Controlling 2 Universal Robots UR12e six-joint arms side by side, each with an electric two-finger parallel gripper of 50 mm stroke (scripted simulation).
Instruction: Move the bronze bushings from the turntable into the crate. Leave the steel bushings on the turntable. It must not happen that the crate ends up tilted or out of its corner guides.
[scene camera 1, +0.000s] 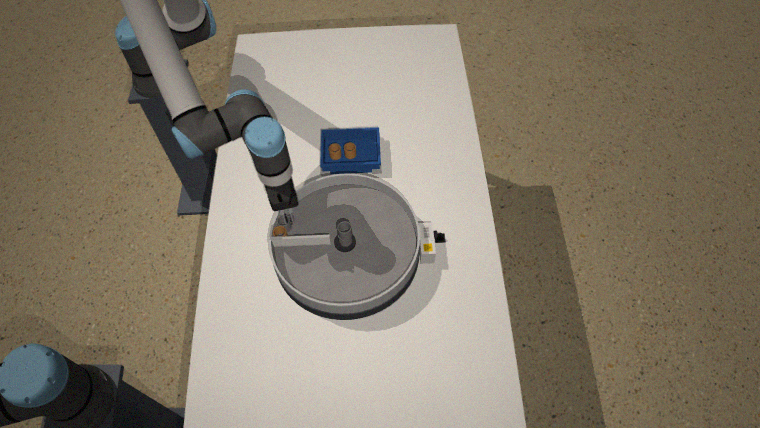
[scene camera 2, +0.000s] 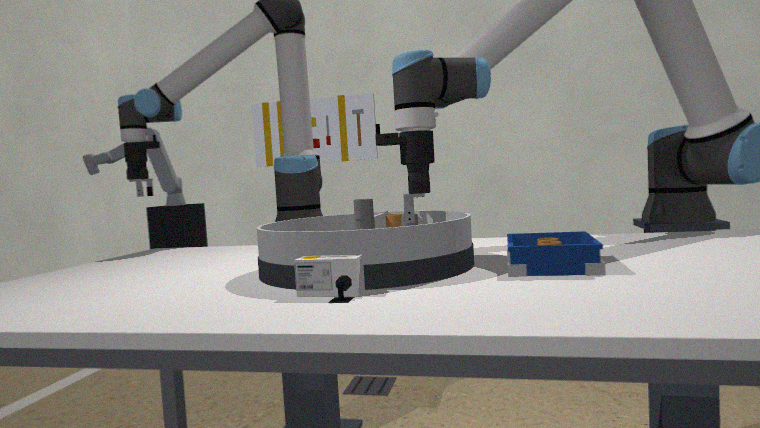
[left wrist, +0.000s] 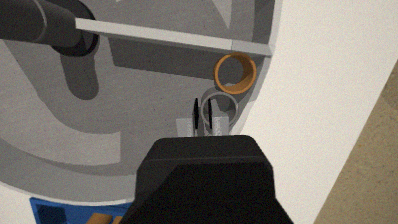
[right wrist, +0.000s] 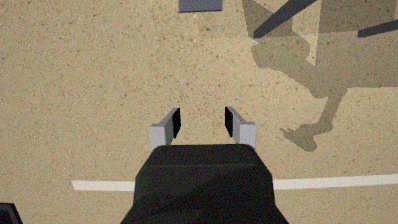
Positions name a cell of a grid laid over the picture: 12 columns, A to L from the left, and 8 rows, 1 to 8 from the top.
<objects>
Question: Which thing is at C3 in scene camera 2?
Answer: The right gripper.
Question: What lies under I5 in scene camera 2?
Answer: A blue crate.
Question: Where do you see the left gripper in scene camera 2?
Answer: G5
</objects>
